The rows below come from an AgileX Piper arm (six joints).
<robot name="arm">
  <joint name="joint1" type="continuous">
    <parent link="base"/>
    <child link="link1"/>
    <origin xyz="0 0 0.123"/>
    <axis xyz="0 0 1"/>
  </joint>
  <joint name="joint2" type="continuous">
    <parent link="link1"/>
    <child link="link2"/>
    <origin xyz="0 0 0"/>
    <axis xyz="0 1 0"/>
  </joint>
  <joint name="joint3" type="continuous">
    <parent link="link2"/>
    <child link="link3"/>
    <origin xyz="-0.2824 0 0.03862"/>
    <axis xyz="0 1 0"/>
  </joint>
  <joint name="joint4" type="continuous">
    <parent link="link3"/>
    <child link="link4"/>
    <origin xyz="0.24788 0 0.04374"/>
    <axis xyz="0.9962 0 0.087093"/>
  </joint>
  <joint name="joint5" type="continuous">
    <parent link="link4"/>
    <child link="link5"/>
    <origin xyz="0 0 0"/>
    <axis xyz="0 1 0"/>
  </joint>
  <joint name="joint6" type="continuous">
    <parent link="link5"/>
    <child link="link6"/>
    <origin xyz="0.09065 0 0.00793"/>
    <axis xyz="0.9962 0 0.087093"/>
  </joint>
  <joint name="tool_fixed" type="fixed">
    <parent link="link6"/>
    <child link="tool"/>
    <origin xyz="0 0 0" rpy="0 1.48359 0"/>
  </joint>
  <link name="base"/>
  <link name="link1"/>
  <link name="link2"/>
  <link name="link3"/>
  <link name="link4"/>
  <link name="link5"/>
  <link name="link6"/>
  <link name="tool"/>
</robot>
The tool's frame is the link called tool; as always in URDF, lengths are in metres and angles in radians. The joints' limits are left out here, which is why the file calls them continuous.
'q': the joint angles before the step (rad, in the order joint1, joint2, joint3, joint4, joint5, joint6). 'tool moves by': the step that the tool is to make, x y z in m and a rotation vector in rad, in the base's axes. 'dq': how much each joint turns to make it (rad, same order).
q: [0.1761 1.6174 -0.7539 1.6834 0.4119 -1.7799]
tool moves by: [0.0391 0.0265 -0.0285 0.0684 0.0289 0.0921]
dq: [0.0332 0.2173 -0.1498 0.0823 0.1002 -0.0836]
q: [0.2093 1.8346 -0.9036 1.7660 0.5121 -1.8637]
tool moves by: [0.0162 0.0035 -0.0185 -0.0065 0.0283 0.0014]
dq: [0.0000 0.0917 -0.0611 0.0012 0.0008 -0.0029]
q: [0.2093 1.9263 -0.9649 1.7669 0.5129 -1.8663]
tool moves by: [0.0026 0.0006 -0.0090 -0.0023 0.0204 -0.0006]
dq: [-0.0001 0.0304 -0.0093 0.0024 0.0013 -0.0009]
